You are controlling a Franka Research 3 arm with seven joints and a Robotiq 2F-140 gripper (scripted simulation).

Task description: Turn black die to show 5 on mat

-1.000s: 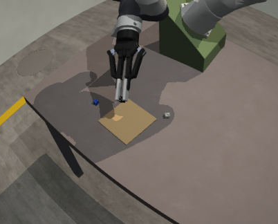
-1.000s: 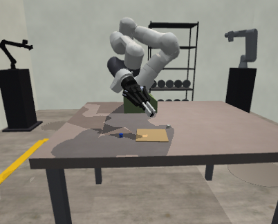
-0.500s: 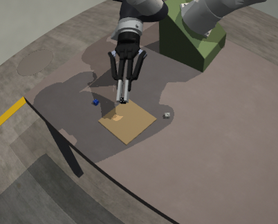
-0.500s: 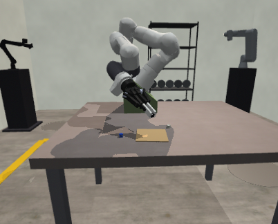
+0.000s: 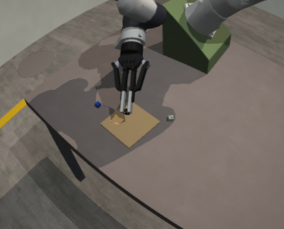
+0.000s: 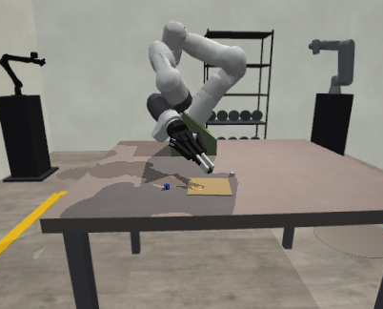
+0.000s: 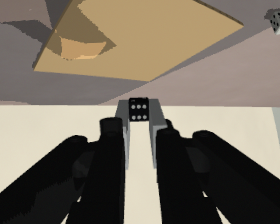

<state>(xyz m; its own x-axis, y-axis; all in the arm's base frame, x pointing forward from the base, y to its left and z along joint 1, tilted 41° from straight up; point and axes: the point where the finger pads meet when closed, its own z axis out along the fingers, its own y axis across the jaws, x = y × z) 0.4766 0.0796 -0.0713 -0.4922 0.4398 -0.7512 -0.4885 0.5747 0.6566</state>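
The tan mat lies 10 mm ahead of my hand, 10 mm to the left of it and 80 mm below it. Also, from my hand: blue die 20 mm ahead, 130 mm to the right, 70 mm below; white die 80 mm behind, 110 mm to the left, 70 mm below; black die 20 mm ahead, 10 mm to the left, 20 mm below.
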